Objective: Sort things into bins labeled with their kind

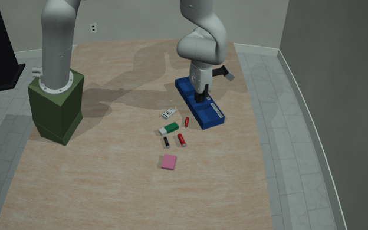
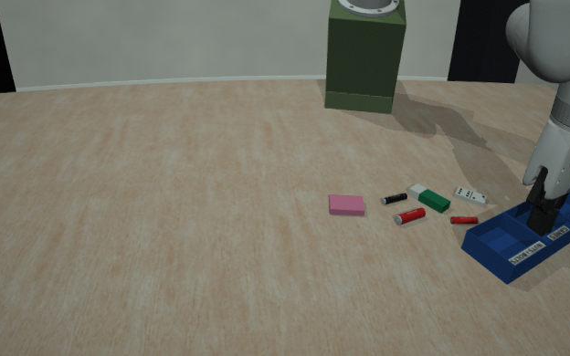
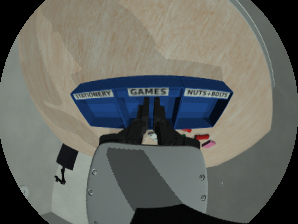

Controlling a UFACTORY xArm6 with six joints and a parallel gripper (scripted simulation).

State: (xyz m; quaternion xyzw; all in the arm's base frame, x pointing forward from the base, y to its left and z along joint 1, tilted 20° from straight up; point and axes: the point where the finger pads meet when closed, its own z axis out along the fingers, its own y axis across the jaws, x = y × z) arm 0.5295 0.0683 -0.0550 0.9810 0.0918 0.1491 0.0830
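The blue bin is 2 cm below my hand. The rest, counted from my hand: white domino: 12 cm behind, 4 cm to the right, 3 cm below; then green-and-white eraser: 13 cm behind, 12 cm to the right, 3 cm below; then thin red battery: 6 cm behind, 9 cm to the right, 3 cm below.
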